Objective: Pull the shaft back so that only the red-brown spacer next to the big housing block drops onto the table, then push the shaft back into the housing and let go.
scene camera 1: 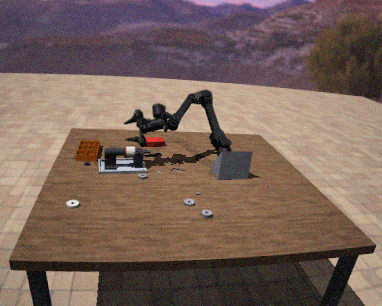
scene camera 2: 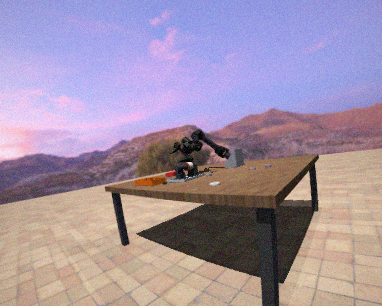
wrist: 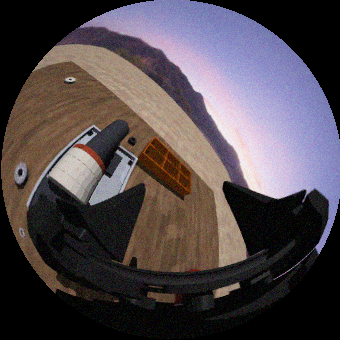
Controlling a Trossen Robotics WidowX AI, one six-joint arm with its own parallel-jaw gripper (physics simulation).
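Where they show: gripper, fingertip midpoint: (scene camera 1: 124, 131) (scene camera 2: 174, 157) (wrist: 184, 186); arm's base, origin of the base link: (scene camera 1: 225, 159) (scene camera 2: 230, 158).
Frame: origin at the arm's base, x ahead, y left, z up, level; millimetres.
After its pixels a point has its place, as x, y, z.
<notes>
The dark housing block (scene camera 1: 111, 160) {550, -106, -31} (wrist: 115, 135) stands on a light grey base plate (scene camera 1: 122, 171) (wrist: 108, 187) at the left of the table. The thin red-brown spacer (scene camera 1: 125, 150) {484, -98, 22} (wrist: 89, 153) {480, -123, 31} is on the shaft against the housing's dark cylinder, with white spacers (scene camera 1: 131, 150) {455, -98, 21} (wrist: 76, 172) {454, -124, 31} beside it. The dark shaft (scene camera 1: 146, 151) {378, -111, 9} sticks out to the right of the stand in the first scene view; in the wrist view its end is hidden or unclear near a finger. My gripper (scene camera 1: 129, 130) {474, -218, 76} (wrist: 184, 186) {474, -218, 76} is open and empty, above and behind the shaft in the first scene view.
An orange compartment tray (scene camera 1: 86, 158) {669, -206, -60} (scene camera 2: 149, 182) {720, -240, -53} (wrist: 155, 172) {607, -268, -67} is beyond the housing. A red block (scene camera 1: 155, 142) {272, -388, -48} (scene camera 2: 171, 174) {333, -398, -60} lies behind the stand. A grey wedge (scene camera 1: 235, 165) {-20, 73, 0} (scene camera 2: 235, 158) {56, 65, -2} stands near the arm base. A white ring (scene camera 1: 68, 204) {748, 231, -65} (scene camera 2: 214, 183) {744, 228, -64} and several grey rings lie on the table.
</notes>
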